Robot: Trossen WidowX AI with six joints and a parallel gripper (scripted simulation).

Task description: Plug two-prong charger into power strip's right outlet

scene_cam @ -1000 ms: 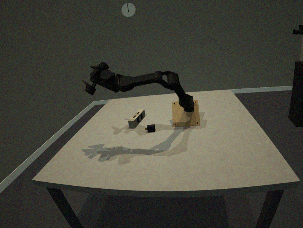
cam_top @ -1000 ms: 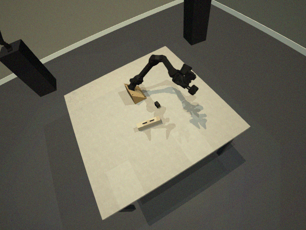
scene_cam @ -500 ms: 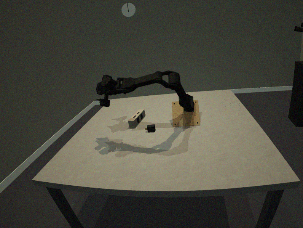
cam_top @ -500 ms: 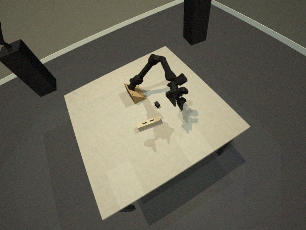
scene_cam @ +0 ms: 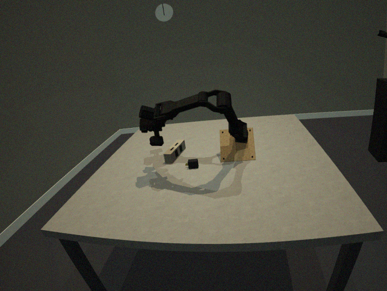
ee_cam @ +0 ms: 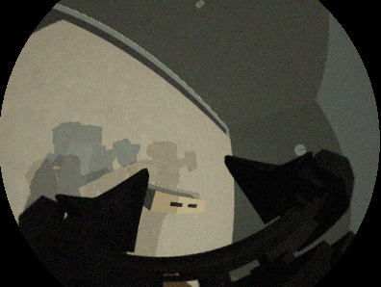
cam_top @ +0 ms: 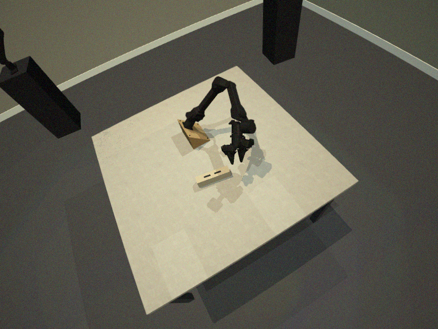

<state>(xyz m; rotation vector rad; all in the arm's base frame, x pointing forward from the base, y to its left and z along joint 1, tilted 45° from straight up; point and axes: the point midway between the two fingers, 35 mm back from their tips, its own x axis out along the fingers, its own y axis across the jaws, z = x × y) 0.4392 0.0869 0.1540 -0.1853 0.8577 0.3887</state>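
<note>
Now: the black two-prong charger 200 mm behind my gripper tip, 160 mm below it and 10 mm to the left of it.
</note>
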